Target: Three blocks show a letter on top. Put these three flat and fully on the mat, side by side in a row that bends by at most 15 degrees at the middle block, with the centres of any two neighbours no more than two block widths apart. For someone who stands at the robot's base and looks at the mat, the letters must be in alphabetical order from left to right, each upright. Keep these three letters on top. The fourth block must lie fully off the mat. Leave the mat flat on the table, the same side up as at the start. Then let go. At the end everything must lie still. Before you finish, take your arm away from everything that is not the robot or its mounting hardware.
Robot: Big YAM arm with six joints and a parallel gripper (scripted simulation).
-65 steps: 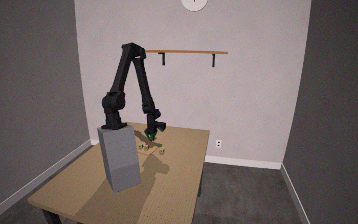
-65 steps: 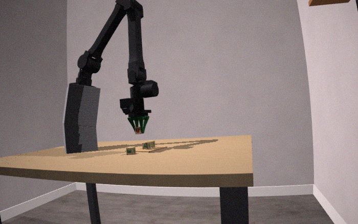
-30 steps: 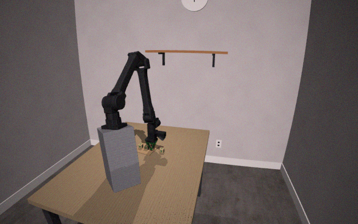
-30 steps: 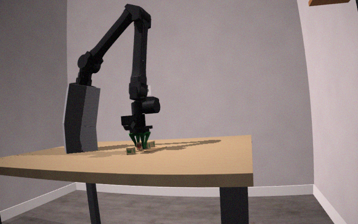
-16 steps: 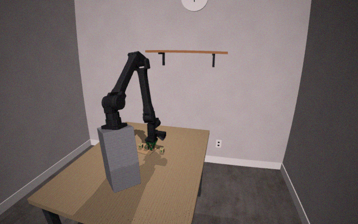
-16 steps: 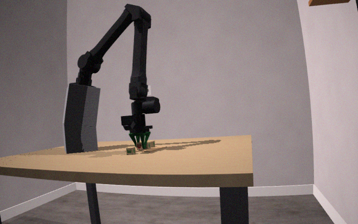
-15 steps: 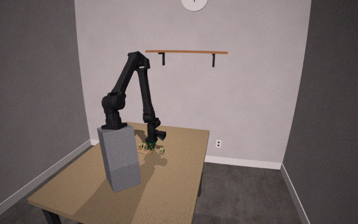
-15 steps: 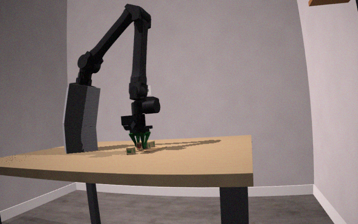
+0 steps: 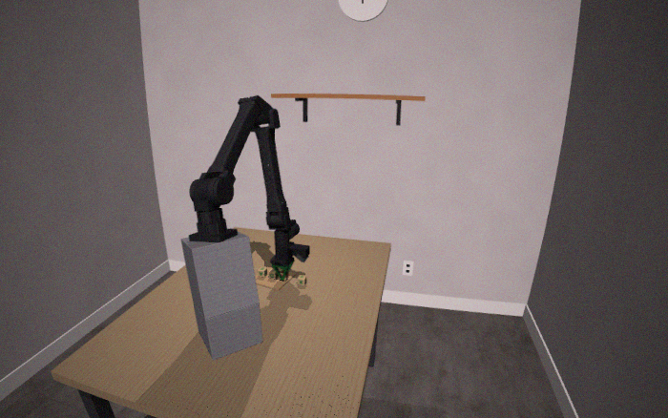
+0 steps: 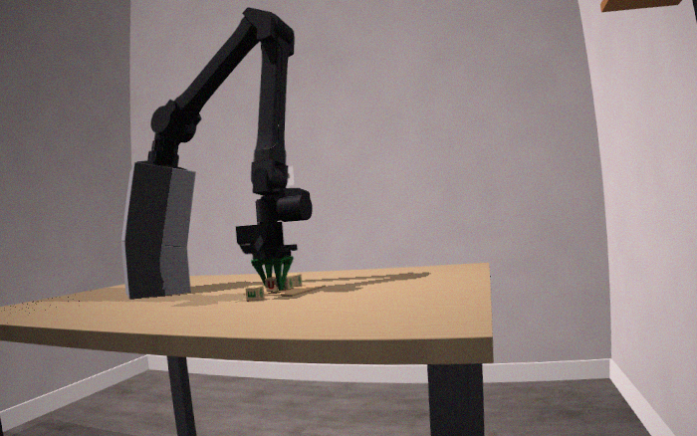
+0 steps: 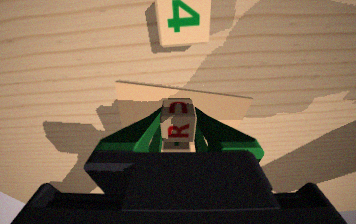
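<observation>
Right now the green-lettered block is 5 cm to the left of my hand. Also, from my hand: dark block: 9 cm to the left, 1 cm behind; pale mat: 5 cm to the left, 2 cm below.
</observation>
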